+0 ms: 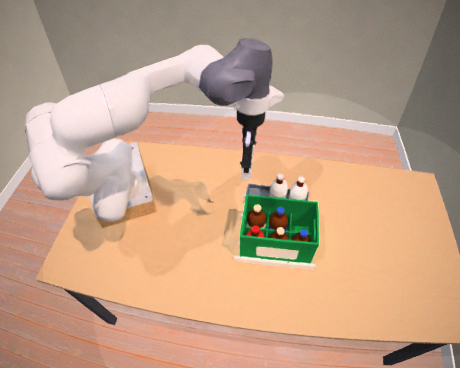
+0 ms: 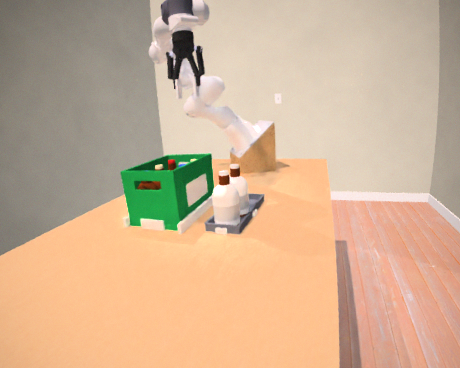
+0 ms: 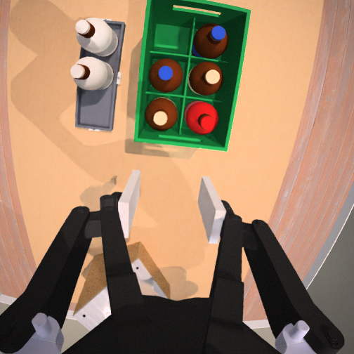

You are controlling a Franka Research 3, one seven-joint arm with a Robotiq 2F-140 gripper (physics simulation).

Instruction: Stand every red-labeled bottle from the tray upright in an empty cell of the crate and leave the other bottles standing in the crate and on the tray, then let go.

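Observation:
A red bottle with a red cap [image 1: 255,231] [image 2: 171,164] [image 3: 201,118] stands upright in a corner cell of the green crate [image 1: 278,255] [image 2: 152,207] [image 3: 140,120]. Two blue-capped brown bottles and two cream-capped brown bottles stand in other cells; one corner cell [image 3: 171,37] is empty. Two white bottles with white caps stand on the grey tray [image 1: 257,190] [image 2: 257,201] [image 3: 95,115], one here [image 1: 278,187] [image 2: 226,202] [image 3: 95,74] and one here [image 1: 299,189] [image 2: 240,192] [image 3: 100,38]. My gripper [image 1: 246,175] [image 2: 188,94] [image 3: 169,186] is open and empty, high above the table, off the crate's end.
The tray stands beside the crate's long side. White strips [image 1: 275,262] [image 2: 195,216] lie along the crate's foot. The arm's base stands on a wooden block [image 1: 128,214] [image 2: 260,152] at the far end of the table [image 1: 175,290] [image 2: 200,300].

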